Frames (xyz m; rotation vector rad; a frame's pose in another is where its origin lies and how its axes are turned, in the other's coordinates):
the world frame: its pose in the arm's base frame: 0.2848 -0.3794 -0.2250 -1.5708 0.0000 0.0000
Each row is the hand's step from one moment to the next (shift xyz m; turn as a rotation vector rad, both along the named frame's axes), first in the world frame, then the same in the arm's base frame.
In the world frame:
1: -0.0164 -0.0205 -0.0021 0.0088 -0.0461 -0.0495
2: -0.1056 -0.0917 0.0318 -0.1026 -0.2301 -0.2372
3: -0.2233 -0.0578 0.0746 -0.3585 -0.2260 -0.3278
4: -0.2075 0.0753 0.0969 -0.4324 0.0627 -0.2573
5: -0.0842 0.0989 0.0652 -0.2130 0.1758 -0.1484
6: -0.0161 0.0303 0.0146 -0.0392 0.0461 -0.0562
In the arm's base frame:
1: -0.0164 -0.0021 0.0205 0.0088 -0.0495 0.0461
2: -0.1056 0.0318 0.0917 -0.1026 -0.2372 0.2301
3: -0.2233 0.0746 0.0578 -0.3585 -0.3278 0.2260
4: -0.2075 0.0969 -0.0753 -0.4324 -0.2573 -0.0627
5: -0.0842 0.0652 -0.0989 -0.2130 -0.1484 -0.1758
6: -0.0161 0.0146 -0.0303 -0.0392 -0.0562 -0.0461

